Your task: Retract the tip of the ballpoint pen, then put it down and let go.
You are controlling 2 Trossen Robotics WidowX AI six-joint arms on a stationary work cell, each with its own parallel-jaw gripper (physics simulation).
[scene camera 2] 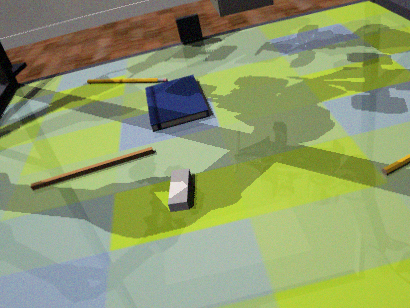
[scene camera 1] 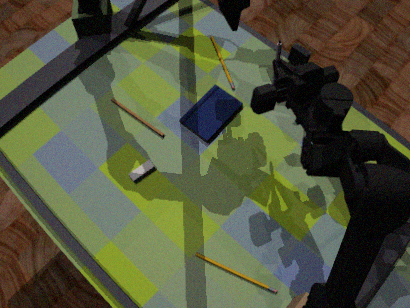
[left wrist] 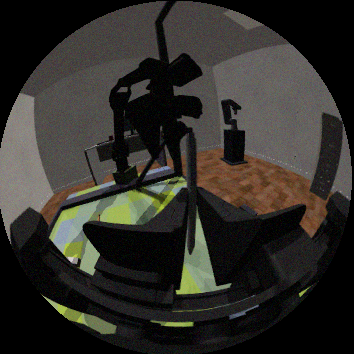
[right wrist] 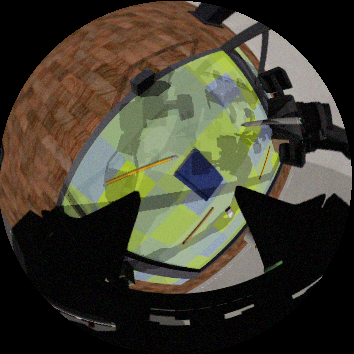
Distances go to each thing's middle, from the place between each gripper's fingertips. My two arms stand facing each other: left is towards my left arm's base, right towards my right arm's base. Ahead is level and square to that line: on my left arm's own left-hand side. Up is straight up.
Labels:
My right hand is 1 cm past the ballpoint pen (left wrist: 190, 143) and 16 cm to the right of it. Also, from my right hand: blue notebook (scene camera 2: 179, 101): 11 cm ahead, 9 cm to the left, 19 cm below; then brown stick (scene camera 2: 95, 167): 27 cm ahead, 19 cm below; then eraser (scene camera 2: 179, 194): 33 cm ahead, 13 cm to the left, 19 cm below.
The ballpoint pen lies 1 cm to the left of my left hand and 1 cm below it. The rest, counted from my left hand: blue notebook: 20 cm below, 12 cm ahead, 6 cm to the right; then brown stick: 28 cm ahead, 20 cm below, 15 cm to the right; then eraser: 34 cm ahead, 20 cm below, 1 cm to the right.

